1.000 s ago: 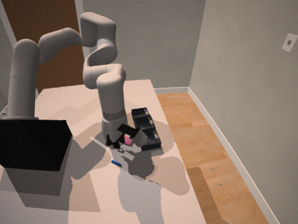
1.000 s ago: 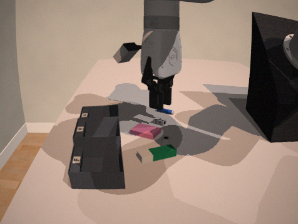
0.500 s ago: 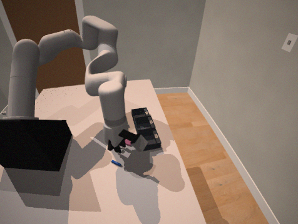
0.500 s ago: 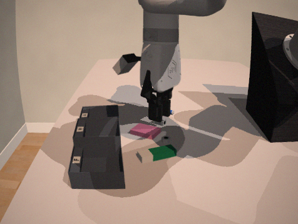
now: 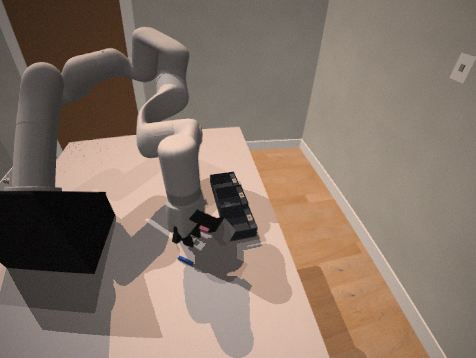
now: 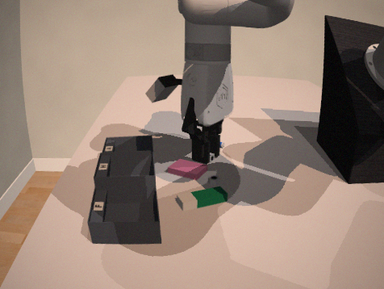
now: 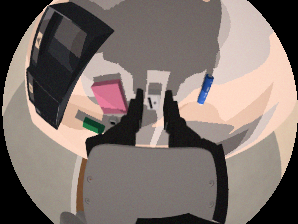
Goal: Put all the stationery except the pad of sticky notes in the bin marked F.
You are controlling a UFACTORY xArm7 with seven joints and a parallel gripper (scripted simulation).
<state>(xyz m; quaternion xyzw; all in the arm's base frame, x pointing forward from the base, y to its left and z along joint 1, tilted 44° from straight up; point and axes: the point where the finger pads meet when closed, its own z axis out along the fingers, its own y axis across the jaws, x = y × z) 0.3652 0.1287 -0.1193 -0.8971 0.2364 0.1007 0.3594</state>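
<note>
Right now the silver pencil sharpener is 1 cm below my hand. Round my hand: pink sticky-note pad (3 cm ahead, 5 cm to the left, 2 cm below); small grey nut (1 cm behind, 8 cm to the left, 2 cm below); blue pen (1 cm behind, 6 cm to the right, 2 cm below).
</note>
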